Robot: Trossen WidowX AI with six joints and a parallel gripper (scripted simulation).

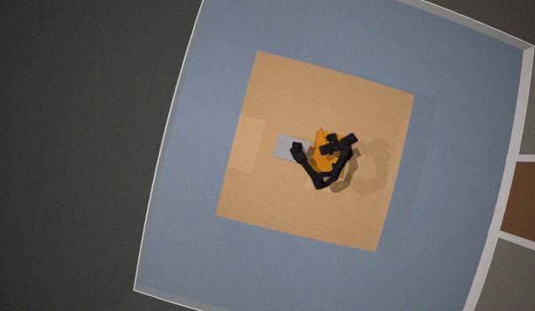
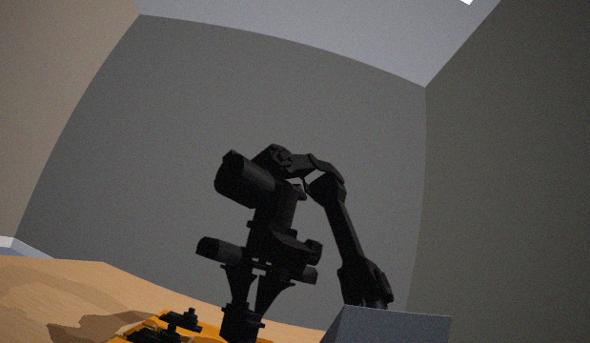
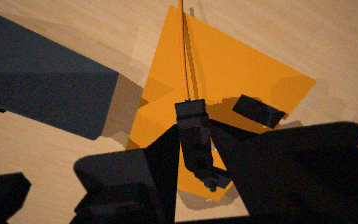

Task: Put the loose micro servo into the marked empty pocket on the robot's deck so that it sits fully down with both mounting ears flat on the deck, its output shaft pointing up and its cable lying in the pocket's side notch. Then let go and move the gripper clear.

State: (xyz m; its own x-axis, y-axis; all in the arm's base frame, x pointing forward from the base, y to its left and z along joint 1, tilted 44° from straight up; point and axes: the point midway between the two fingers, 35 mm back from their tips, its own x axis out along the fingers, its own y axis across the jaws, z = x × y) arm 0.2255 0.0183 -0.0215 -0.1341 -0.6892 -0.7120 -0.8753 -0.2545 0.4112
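Right now the orange deck is 40 mm to the right of my gripper tip and 100 mm below it.
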